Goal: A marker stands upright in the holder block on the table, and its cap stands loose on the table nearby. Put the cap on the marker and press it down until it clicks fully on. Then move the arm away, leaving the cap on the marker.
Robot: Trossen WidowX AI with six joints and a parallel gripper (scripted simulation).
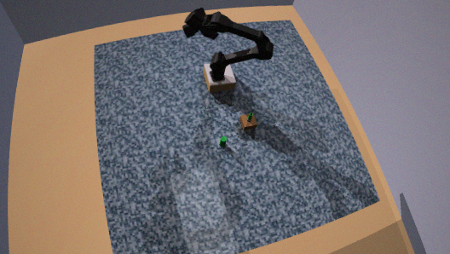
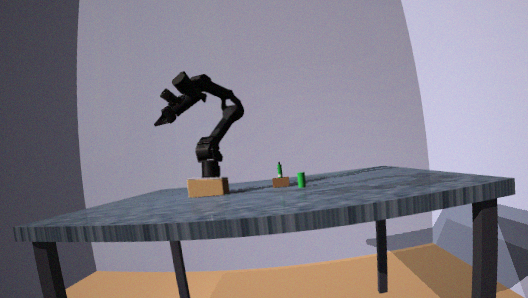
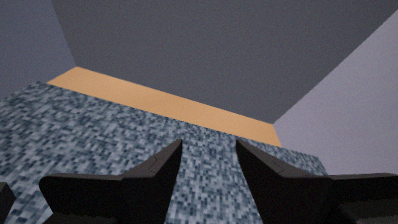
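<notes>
Now: the green cap 53 cm ahead of my gripper tip, 27 cm below it and 4 cm to the right of it. Also, from my gripper tip: holder block 46 cm ahead, 28 cm below, 11 cm to the left.
</notes>
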